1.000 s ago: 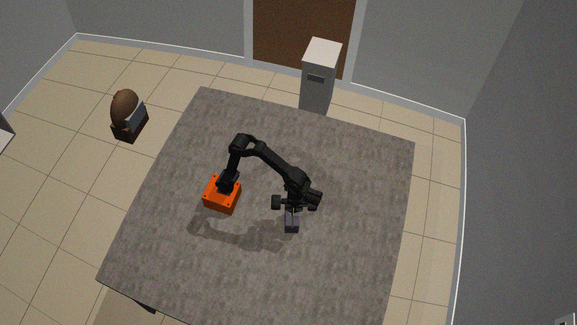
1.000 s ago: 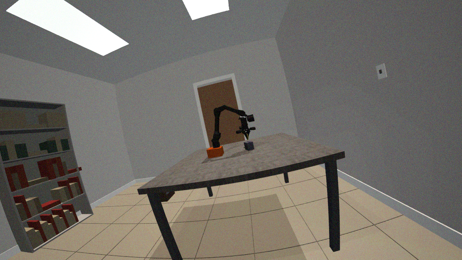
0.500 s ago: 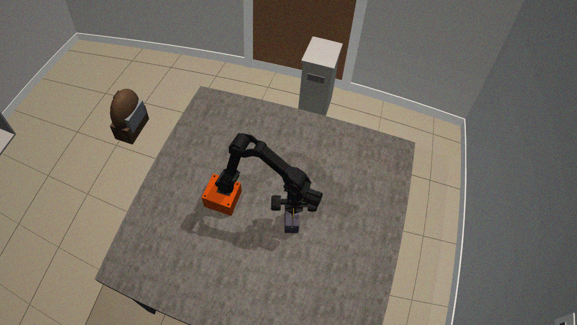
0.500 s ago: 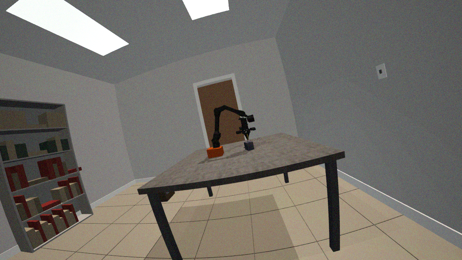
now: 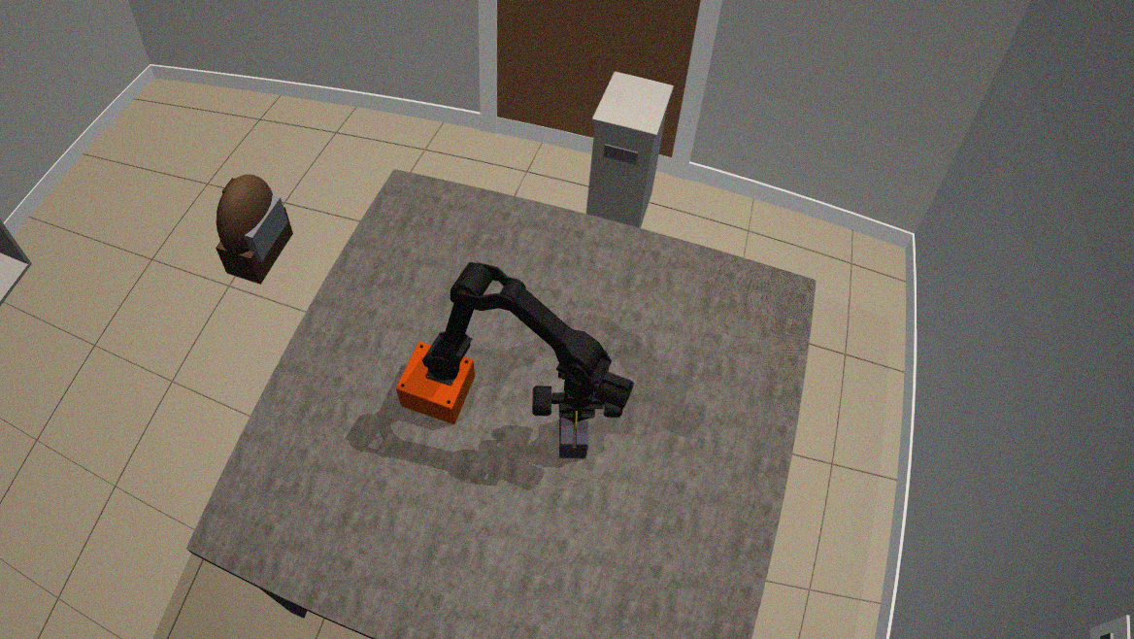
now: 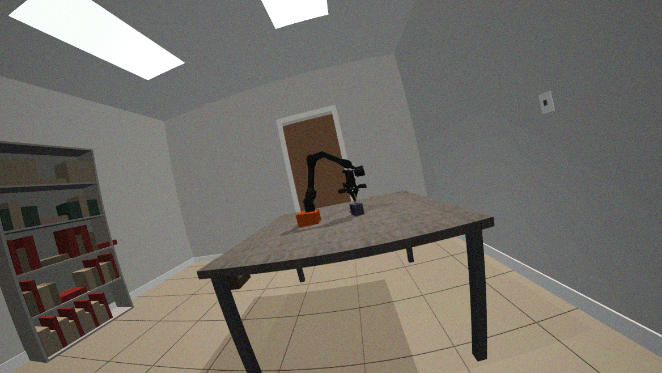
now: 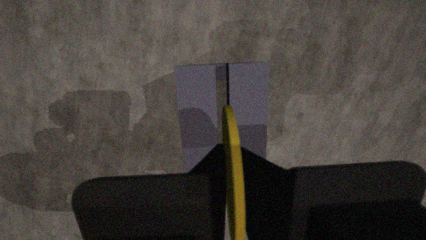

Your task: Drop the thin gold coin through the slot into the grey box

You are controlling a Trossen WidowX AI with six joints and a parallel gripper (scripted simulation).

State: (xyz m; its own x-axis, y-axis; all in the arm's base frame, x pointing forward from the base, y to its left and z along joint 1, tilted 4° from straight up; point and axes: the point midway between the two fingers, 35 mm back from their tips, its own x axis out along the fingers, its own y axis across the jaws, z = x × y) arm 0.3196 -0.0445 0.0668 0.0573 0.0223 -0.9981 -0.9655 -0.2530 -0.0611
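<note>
My gripper tip is 2 cm below the gold coin.
</note>
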